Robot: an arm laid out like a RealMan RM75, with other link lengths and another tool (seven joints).
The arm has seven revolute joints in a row. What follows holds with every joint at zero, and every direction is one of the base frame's.
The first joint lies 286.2 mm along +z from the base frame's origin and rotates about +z.
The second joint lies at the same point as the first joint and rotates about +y.
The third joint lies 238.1 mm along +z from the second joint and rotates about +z.
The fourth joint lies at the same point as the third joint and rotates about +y.
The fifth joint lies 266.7 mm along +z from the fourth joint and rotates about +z.
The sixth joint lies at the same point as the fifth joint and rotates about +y.
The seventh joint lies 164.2 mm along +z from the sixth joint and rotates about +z.
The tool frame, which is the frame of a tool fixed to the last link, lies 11 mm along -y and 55 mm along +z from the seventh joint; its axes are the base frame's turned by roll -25, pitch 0 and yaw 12.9 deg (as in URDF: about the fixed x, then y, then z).
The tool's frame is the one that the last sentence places.
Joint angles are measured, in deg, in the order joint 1, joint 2, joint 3, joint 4, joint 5, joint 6, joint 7. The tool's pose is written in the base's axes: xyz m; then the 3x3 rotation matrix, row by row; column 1 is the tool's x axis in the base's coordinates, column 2 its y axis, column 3 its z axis. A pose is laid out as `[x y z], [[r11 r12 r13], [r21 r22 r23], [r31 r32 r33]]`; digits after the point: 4 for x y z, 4 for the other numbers.
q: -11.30 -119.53 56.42 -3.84 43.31 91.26 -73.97
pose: [-0.3835 0.2818 -0.0091], [[-0.0162 0.7705 0.6372], [0.1698 -0.6259 0.7612], [0.9853 0.1206 -0.1206]]
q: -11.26 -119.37 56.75 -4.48 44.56 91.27 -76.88
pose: [-0.3825 0.2774 -0.0157], [[-0.0634 0.7653 0.6405], [0.2102 -0.6172 0.7582], [0.9756 0.1827 -0.1217]]
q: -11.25 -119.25 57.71 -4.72 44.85 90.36 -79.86
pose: [-0.3844 0.2751 -0.0217], [[-0.1067 0.7664 0.6335], [0.2487 -0.5963 0.7633], [0.9627 0.2390 -0.1270]]
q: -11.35 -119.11 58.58 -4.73 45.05 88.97 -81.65
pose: [-0.3876 0.2746 -0.0269], [[-0.1266 0.7717 0.6232], [0.2799 -0.5749 0.7688], [0.9516 0.2718 -0.1432]]
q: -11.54 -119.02 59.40 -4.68 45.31 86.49 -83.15
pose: [-0.3936 0.2747 -0.0342], [[-0.1399 0.7865 0.6015], [0.3151 -0.5405 0.7801], [0.9387 0.2987 -0.1722]]
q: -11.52 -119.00 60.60 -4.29 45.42 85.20 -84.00
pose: [-0.3957 0.2743 -0.0391], [[-0.1410 0.7905 0.5960], [0.3415 -0.5262 0.7788], [0.9292 0.3133 -0.1958]]
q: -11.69 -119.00 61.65 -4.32 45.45 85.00 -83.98
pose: [-0.3941 0.2736 -0.0427], [[-0.1334 0.7873 0.6020], [0.3593 -0.5277 0.7697], [0.9236 0.3190 -0.2125]]
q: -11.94 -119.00 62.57 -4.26 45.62 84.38 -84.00
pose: [-0.3935 0.2738 -0.0467], [[-0.1244 0.7868 0.6046], [0.3789 -0.5255 0.7617], [0.9170 0.3239 -0.2328]]
